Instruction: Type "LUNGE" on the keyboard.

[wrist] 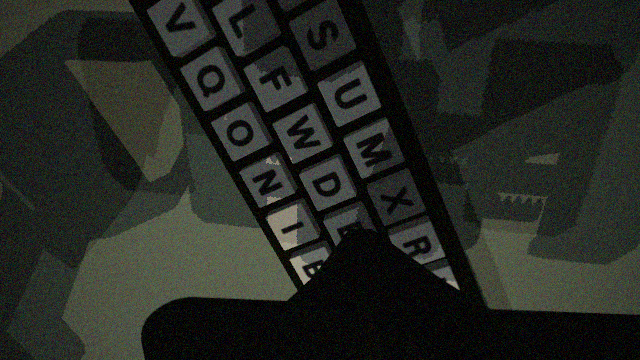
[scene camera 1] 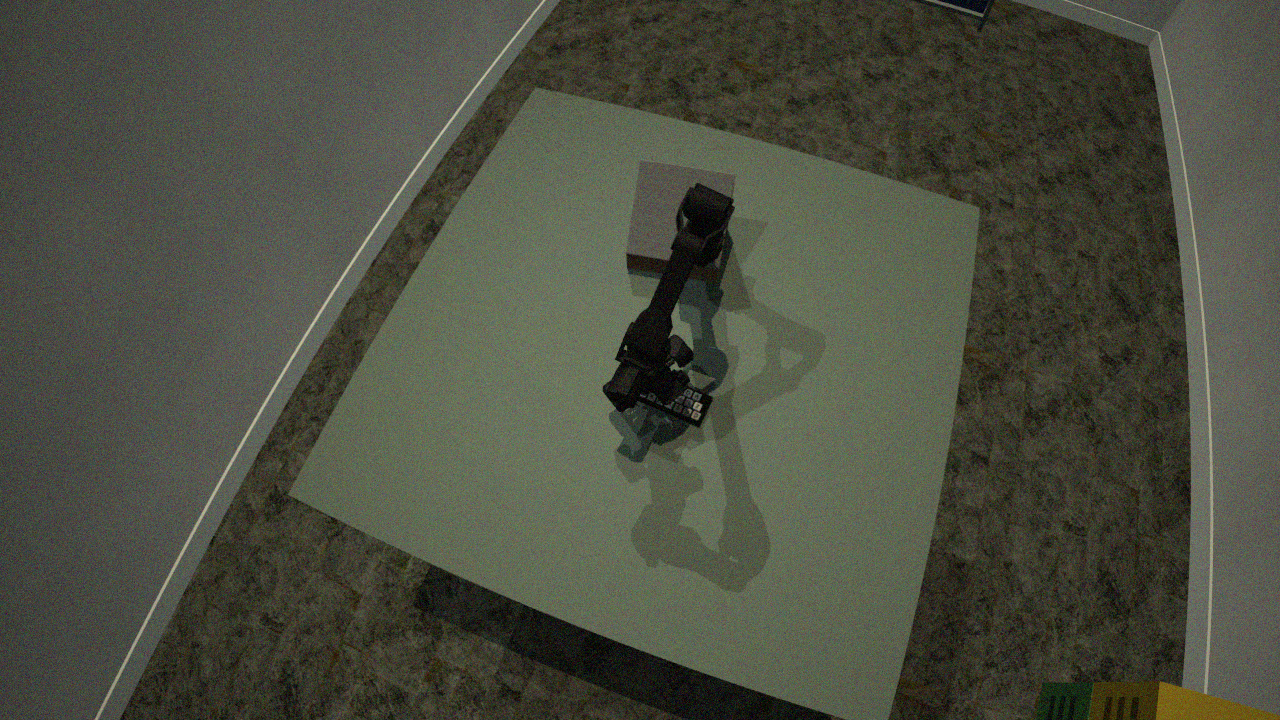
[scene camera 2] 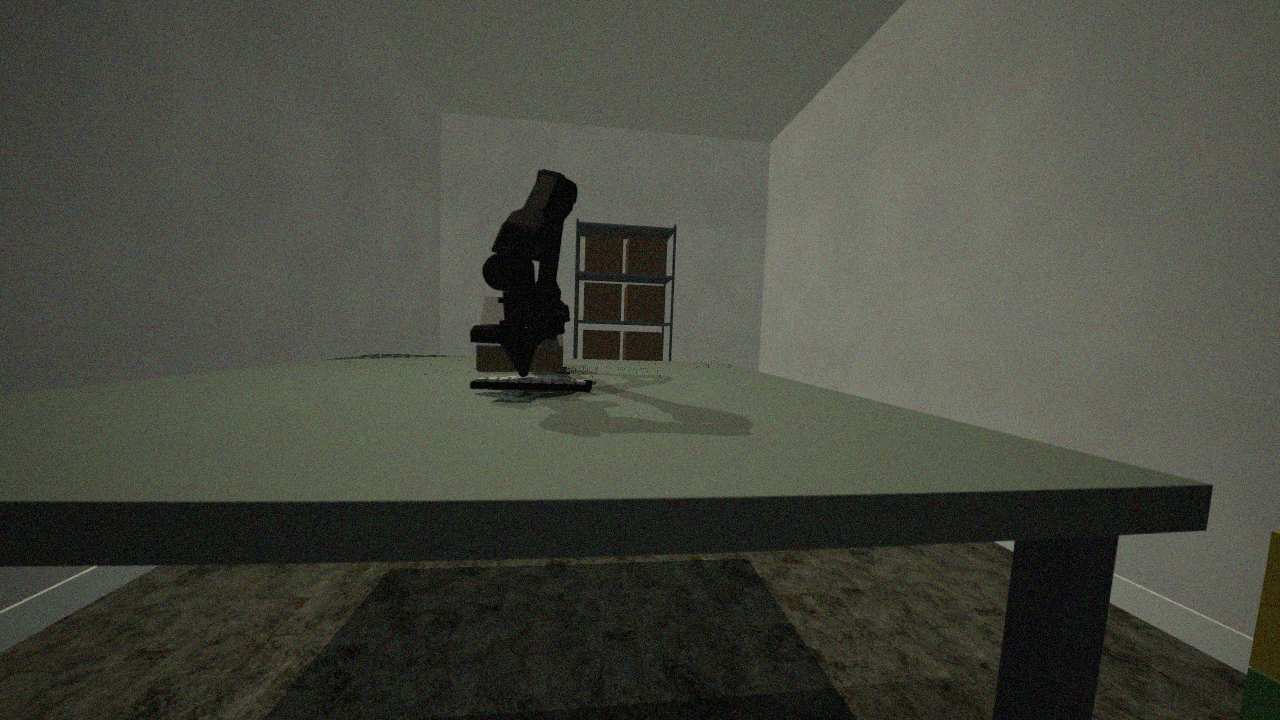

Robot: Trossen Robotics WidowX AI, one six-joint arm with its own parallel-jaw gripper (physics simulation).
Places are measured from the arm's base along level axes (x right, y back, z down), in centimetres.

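Pixels of known places: gripper, fingertip midpoint: (wrist: 359,240) (scene camera 2: 523,376).
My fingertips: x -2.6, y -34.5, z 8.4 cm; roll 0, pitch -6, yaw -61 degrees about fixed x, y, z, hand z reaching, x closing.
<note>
Behind a point stands the place of what it marks.
The black keyboard (scene camera 1: 707,411) {x -15.1, y -34.6, z 9.2 cm} (scene camera 2: 537,385) {x -5.8, y -37.8, z 9.5 cm} (wrist: 435,192) {x -2.9, y -37.6, z 9.2 cm} lies flat on the table, running diagonally in the wrist view, with light square keys. There, the L key (wrist: 243,25) {x -10.9, y -34.3, z 8.7 cm} is near the top, the U key (wrist: 349,94) {x -7.4, y -36.4, z 8.7 cm} is in the right row, and the N key (wrist: 268,181) {x -6.0, y -32.4, z 8.7 cm} is in the left row. The E key (wrist: 348,220) {x -3.4, y -34.4, z 8.7 cm} is partly covered by my fingertips. No G key shows in the wrist view. My gripper (scene camera 2: 524,372) {x -2.6, y -34.5, z 8.4 cm} (wrist: 359,240) {x -2.6, y -34.5, z 8.4 cm} is shut and empty, pointing down at the E key; whether it touches the key is unclear.
The pale green table (scene camera 1: 501,429) {x 22.7, y -55.3, z 10.5 cm} (scene camera 2: 805,465) {x -36.7, y -76.4, z 10.4 cm} bears the keyboard and a brownish block (scene camera 1: 662,201) {x 11.1, y 2.7, z -4.1 cm} beside the arm's base. Dark arm shadows fall across the table and keys. A shelf rack (scene camera 2: 624,278) with brown boxes stands by the far wall.
</note>
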